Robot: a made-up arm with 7 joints. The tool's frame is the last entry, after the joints.
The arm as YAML. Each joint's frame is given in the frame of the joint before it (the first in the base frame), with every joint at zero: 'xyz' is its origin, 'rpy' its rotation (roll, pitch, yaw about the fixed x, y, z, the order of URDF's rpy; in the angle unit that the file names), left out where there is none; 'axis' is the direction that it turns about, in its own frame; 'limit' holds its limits. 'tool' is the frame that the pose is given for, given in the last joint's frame.
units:
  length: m
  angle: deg
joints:
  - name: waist
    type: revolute
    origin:
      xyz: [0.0, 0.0, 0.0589]
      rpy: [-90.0, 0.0, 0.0]
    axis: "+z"
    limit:
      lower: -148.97
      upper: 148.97
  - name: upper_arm
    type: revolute
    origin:
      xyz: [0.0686, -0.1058, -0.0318]
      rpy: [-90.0, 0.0, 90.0]
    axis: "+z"
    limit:
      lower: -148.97
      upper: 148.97
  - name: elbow
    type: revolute
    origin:
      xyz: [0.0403, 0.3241, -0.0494]
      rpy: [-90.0, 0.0, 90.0]
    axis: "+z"
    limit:
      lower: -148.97
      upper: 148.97
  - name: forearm
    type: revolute
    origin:
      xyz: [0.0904, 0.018, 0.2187]
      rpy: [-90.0, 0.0, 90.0]
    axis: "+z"
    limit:
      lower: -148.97
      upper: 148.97
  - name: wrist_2
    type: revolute
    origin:
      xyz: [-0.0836, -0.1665, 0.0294]
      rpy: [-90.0, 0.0, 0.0]
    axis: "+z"
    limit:
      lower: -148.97
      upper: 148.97
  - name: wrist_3
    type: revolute
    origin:
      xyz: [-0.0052, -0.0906, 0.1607]
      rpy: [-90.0, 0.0, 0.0]
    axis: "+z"
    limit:
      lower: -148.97
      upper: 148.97
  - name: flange
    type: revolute
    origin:
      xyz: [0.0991, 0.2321, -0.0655]
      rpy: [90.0, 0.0, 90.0]
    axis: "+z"
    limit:
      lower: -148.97
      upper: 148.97
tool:
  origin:
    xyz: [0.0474, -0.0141, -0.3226]
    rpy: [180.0, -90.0, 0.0]
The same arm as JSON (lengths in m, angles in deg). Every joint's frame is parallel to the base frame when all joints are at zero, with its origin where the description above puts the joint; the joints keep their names.
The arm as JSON. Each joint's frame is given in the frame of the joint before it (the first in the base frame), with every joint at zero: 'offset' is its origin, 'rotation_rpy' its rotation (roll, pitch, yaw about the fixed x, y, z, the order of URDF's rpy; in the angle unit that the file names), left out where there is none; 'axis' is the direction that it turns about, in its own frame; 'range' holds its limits. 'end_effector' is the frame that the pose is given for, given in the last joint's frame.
{"length_unit": "m", "angle_unit": "deg", "chain": [{"id": "waist", "offset": [0.0, 0.0, 0.0589], "axis": [0.0, 1.0, 0.0], "range": [-148.97, 148.97]}, {"id": "upper_arm", "offset": [0.0686, -0.0318, 0.1058], "axis": [-1.0, 0.0, 0.0], "range": [-148.97, 148.97]}, {"id": "elbow", "offset": [0.0494, -0.3241, -0.0403], "axis": [0.0, 0.0, 1.0], "range": [-148.97, 148.97]}, {"id": "forearm", "offset": [0.018, -0.0904, 0.2187], "axis": [0.0, 1.0, 0.0], "range": [-148.97, 148.97]}, {"id": "wrist_2", "offset": [-0.0836, 0.0294, 0.1665], "axis": [0.0, 0.0, -1.0], "range": [-148.97, 148.97]}, {"id": "wrist_3", "offset": [-0.0052, 0.0906, -0.1607], "axis": [0.0, -1.0, 0.0], "range": [-148.97, 148.97]}, {"id": "flange", "offset": [0.0991, 0.0655, 0.2321], "axis": [1.0, 0.0, 0.0], "range": [-148.97, 148.97]}], "end_effector": {"offset": [-0.3226, 0.0141, 0.0474]}}
